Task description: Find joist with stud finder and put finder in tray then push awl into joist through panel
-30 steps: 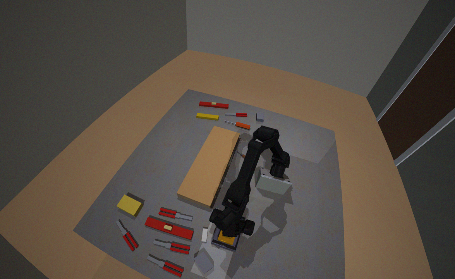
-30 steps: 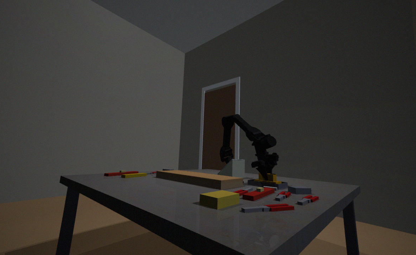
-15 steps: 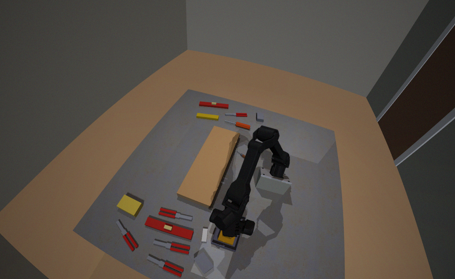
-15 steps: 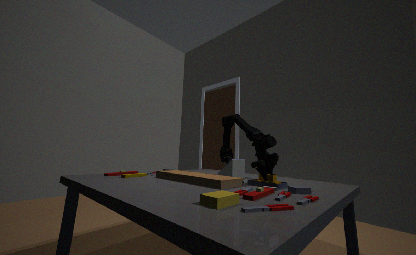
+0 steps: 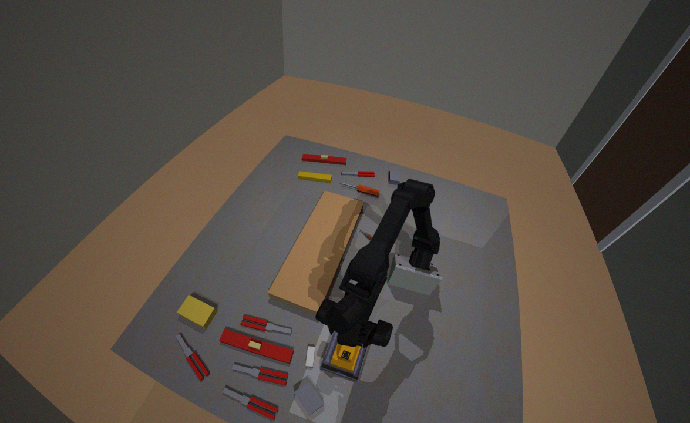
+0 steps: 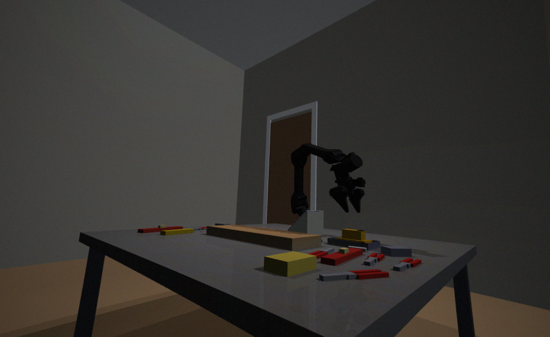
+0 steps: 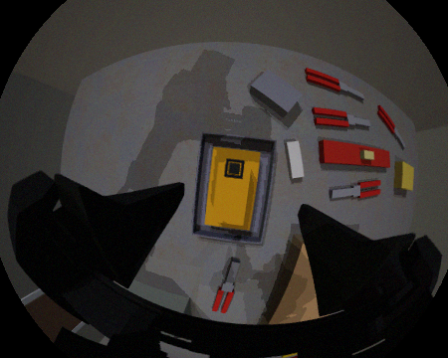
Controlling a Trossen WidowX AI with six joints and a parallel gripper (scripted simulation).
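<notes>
Right now my gripper tip is 2 cm past the awl, 46 cm to the left of it and 12 cm above it. From my gripper tip the other things lie so: grey tray: 1 cm behind, 1 cm to the right, 12 cm below; yellow stud finder: 1 cm behind, 1 cm to the left, 8 cm below; white piece: 10 cm ahead, 4 cm to the left, 13 cm below.
</notes>
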